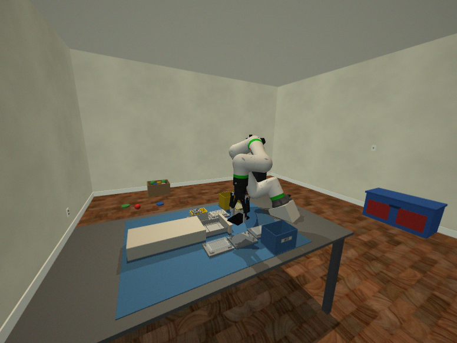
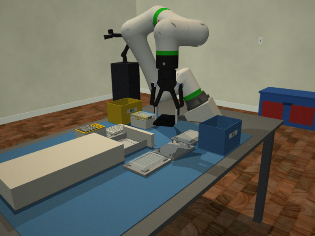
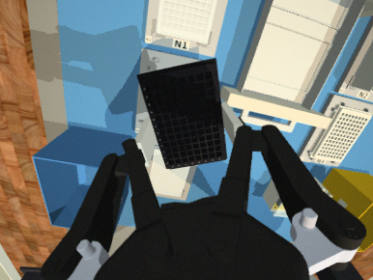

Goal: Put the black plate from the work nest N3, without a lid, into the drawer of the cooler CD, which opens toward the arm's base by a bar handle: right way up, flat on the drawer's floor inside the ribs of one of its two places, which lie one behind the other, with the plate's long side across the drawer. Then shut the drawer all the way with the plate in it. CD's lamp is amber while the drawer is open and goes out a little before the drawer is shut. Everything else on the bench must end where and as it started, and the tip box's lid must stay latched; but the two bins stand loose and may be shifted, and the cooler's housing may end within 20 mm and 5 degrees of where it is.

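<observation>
The drawer is 100 mm ahead of my hand, 190 mm to the right of it and 140 mm below it. The rest, counted from my hand: black plate 20 mm below; blue bin 160 mm behind, 200 mm to the left, 130 mm below; pale lid 190 mm behind, 40 mm to the left, 150 mm below.
</observation>
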